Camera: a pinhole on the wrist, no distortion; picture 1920 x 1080 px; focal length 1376.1 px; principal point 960.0 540.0 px. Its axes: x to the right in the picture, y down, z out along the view. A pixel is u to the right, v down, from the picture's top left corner.
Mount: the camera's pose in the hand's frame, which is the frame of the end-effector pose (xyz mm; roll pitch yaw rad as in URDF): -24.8 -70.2 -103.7 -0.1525 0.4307 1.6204
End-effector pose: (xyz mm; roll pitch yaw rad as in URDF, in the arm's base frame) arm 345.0 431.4 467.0 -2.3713 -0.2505 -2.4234
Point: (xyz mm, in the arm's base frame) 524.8 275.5 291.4
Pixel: 403 521
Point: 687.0 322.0 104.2
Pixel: 568 940
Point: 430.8 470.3 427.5
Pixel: 989 939
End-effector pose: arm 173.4 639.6 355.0 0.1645 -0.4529 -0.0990
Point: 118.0 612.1 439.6
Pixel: 705 211
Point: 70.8 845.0 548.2
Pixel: 1486 278
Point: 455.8 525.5 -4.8
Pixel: behind the camera
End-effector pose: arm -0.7 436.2 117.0 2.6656 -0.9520 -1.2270
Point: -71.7 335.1 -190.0
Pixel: 612 1000
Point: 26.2 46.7 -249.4
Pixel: 130 484
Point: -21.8 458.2 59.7
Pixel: 1165 659
